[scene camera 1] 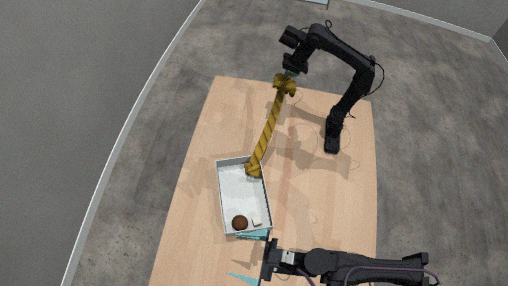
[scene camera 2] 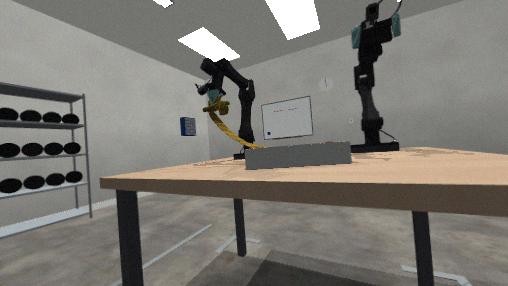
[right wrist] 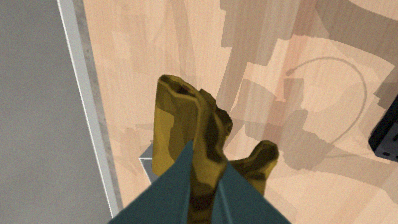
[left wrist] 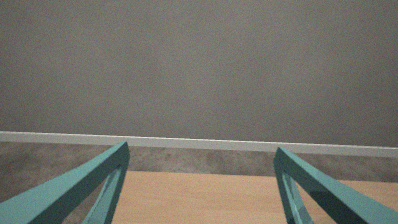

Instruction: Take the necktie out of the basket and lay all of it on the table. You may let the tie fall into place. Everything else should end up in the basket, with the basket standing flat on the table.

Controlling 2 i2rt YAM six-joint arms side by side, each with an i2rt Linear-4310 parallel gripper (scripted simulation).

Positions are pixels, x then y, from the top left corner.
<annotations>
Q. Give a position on a grey-white basket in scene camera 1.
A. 240,194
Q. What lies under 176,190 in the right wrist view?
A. The right gripper.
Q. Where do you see a grey-white basket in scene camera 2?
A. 316,154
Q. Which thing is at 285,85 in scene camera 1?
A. A mustard necktie.
</annotations>
